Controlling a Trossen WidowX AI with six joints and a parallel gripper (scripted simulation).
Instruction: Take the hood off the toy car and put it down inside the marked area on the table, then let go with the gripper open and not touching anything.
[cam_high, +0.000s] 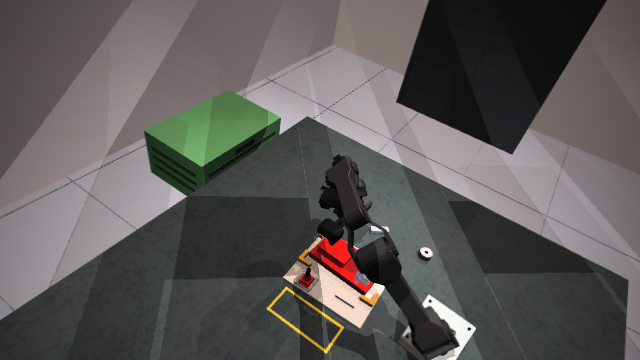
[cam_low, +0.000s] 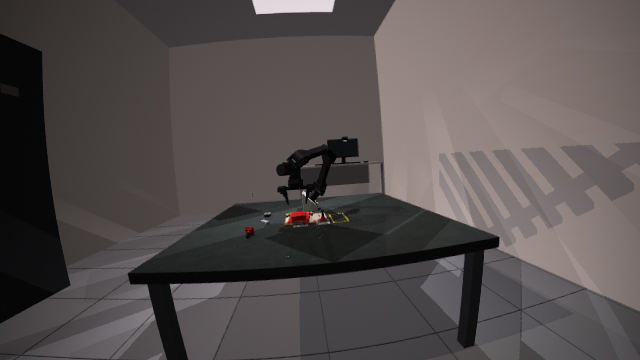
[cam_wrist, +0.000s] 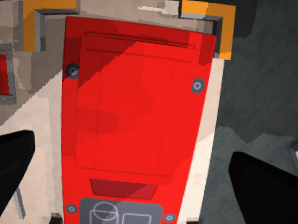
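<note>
The hood is 60 mm below my gripper tip. Also, from my gripper tip: grey ring (220 mm behind, 200 mm to the right, 90 mm below).
</note>
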